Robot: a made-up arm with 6 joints. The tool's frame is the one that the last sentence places.
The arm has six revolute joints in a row. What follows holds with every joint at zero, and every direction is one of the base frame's.
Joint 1 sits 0.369 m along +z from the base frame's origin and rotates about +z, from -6.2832 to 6.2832 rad.
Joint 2 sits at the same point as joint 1 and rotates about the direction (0, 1, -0.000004), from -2.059 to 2.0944 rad.
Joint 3 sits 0.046 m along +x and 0.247 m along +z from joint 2 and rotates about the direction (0, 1, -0.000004), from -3.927 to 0.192 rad.
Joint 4 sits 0.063 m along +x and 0.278 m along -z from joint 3 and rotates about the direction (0, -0.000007, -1), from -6.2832 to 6.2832 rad.
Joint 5 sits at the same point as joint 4 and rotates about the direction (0, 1, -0.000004), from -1.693 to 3.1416 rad.
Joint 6 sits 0.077 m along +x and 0.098 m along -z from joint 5 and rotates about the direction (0, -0.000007, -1), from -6.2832 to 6.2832 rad.
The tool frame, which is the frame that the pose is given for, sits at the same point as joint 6; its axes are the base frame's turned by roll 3.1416, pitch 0 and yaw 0 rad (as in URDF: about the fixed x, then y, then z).
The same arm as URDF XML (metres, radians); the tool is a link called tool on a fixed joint. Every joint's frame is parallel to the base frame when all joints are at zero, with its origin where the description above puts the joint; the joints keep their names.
<robot name="arm">
<link name="base"/>
<link name="link1"/>
<link name="link2"/>
<link name="link3"/>
<link name="link4"/>
<link name="link5"/>
<link name="link6"/>
<link name="tool"/>
<joint name="joint 1" type="revolute"><parent link="base"/><child link="link1"/><origin xyz="0 0 0.369" rpy="0 0 0"/><axis xyz="0 0 1"/><limit lower="-6.2832" upper="6.2832"/></joint>
<joint name="joint 2" type="revolute"><parent link="link1"/><child link="link2"/><origin xyz="0 0 0" rpy="0 0 0"/><axis xyz="0 1 0"/><limit lower="-2.059" upper="2.0944"/></joint>
<joint name="joint 3" type="revolute"><parent link="link2"/><child link="link3"/><origin xyz="0.046 0 0.247" rpy="0 0 0"/><axis xyz="0 1 0"/><limit lower="-3.927" upper="0.192"/></joint>
<joint name="joint 4" type="revolute"><parent link="link3"/><child link="link4"/><origin xyz="0.063 0 -0.278" rpy="0 0 0"/><axis xyz="0 0 -1"/><limit lower="-6.2832" upper="6.2832"/></joint>
<joint name="joint 5" type="revolute"><parent link="link4"/><child link="link5"/><origin xyz="0 0 0" rpy="0 0 0"/><axis xyz="0 1 0"/><limit lower="-1.693" upper="3.1416"/></joint>
<joint name="joint 6" type="revolute"><parent link="link5"/><child link="link6"/><origin xyz="0.077 0 -0.098" rpy="0 0 0"/><axis xyz="0 0 -1"/><limit lower="-6.2832" upper="6.2832"/></joint>
<joint name="tool_joint" type="fixed"><parent link="link6"/><child link="tool"/><origin xyz="0 0 0" rpy="-3.1416 0 0"/></joint>
</robot>

